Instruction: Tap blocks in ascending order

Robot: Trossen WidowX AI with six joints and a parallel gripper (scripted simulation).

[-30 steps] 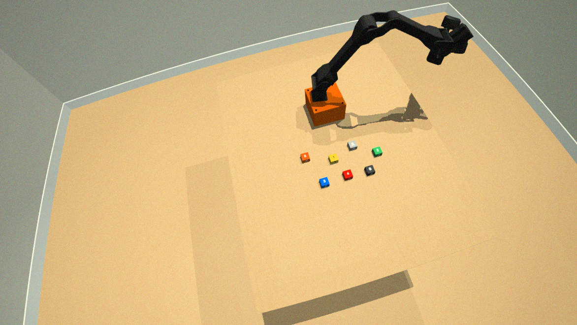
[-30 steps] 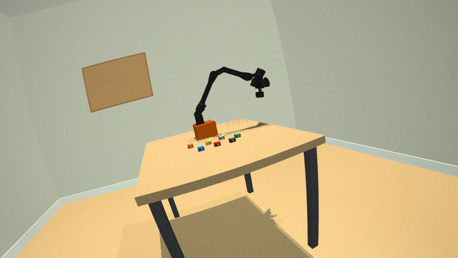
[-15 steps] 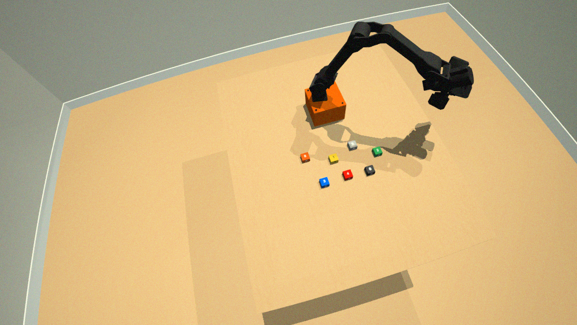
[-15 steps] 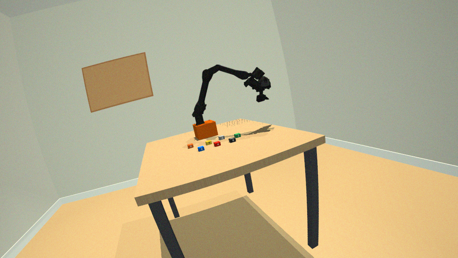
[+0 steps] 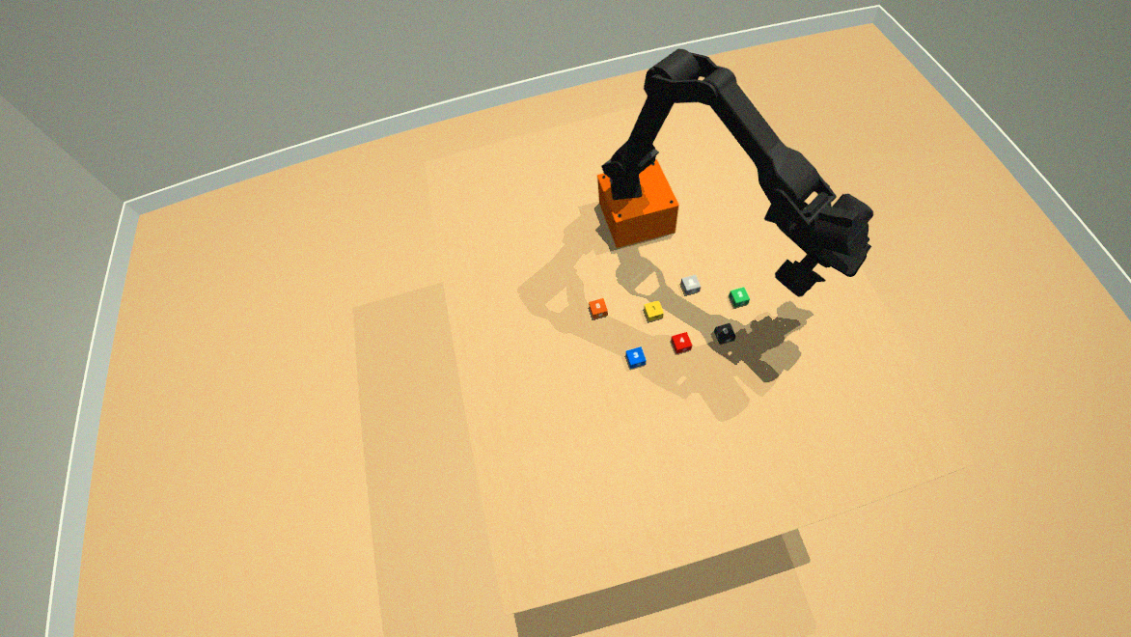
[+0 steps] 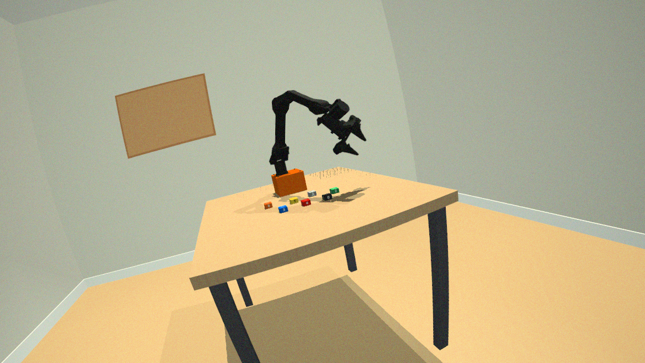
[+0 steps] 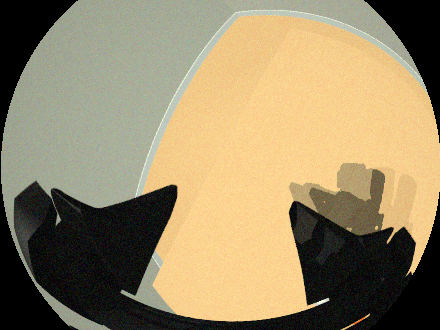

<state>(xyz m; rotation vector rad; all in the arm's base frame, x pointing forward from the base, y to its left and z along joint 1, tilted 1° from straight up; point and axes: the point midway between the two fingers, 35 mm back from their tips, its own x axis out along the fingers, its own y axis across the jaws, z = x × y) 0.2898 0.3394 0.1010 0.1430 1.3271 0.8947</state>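
Now: the black block 190 mm to the right of my gripper tip, 160 mm below it and 40 mm ahead of it. The rest, counted from my gripper tip: red block (290 mm to the right, 160 mm below, 60 mm ahead); grey block (240 mm to the right, 160 mm below, 80 mm behind); green block (160 mm below, 150 mm to the right, 40 mm behind).
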